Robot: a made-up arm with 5 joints. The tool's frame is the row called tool.
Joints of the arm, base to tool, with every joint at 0 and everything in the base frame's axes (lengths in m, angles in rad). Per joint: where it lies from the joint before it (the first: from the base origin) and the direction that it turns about. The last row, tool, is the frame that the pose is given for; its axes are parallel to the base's.
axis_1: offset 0 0 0.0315 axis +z
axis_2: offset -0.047 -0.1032 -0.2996 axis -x
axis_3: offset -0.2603 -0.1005 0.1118 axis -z
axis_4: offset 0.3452 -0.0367 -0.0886 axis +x
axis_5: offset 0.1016 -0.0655 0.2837 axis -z
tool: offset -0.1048 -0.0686 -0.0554
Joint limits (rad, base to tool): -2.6..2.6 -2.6..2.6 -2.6..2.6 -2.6..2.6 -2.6..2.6
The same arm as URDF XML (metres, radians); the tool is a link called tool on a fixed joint. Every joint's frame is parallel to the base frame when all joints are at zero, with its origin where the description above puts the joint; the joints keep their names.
<robot name="arm">
  <link name="base"/>
  <link name="link1"/>
  <link name="link2"/>
  <link name="link3"/>
  <link name="link4"/>
  <link name="link5"/>
  <link name="tool"/>
  <joint name="axis_1" type="revolute">
    <parent link="base"/>
    <child link="link1"/>
    <origin xyz="0 0 0.0315" rpy="0 0 0"/>
    <axis xyz="0 0 1"/>
    <limit lower="-2.6" upper="2.6"/>
  </joint>
  <joint name="axis_2" type="revolute">
    <parent link="link1"/>
    <child link="link2"/>
    <origin xyz="-0.047 -0.1032 -0.2996" rpy="0 0 0"/>
    <axis xyz="-1 0 0"/>
    <limit lower="-2.6" upper="2.6"/>
  </joint>
  <joint name="axis_3" type="revolute">
    <parent link="link2"/>
    <child link="link3"/>
    <origin xyz="-0.2603 -0.1005 0.1118" rpy="0 0 0"/>
    <axis xyz="0 0 -1"/>
    <limit lower="-2.6" upper="2.6"/>
  </joint>
  <joint name="axis_4" type="revolute">
    <parent link="link3"/>
    <child link="link4"/>
    <origin xyz="0.3452 -0.0367 -0.0886" rpy="0 0 0"/>
    <axis xyz="1 0 0"/>
    <limit lower="-2.6" upper="2.6"/>
  </joint>
  <joint name="axis_5" type="revolute">
    <parent link="link4"/>
    <child link="link5"/>
    <origin xyz="0.1016 -0.0655 0.2837" rpy="0 0 0"/>
    <axis xyz="0 0 -1"/>
    <limit lower="-2.6" upper="2.6"/>
  </joint>
  <joint name="tool_joint" type="fixed">
    <parent link="link5"/>
    <child link="tool"/>
    <origin xyz="-0.1048 -0.0686 -0.0554" rpy="0 0 0"/>
  </joint>
</robot>

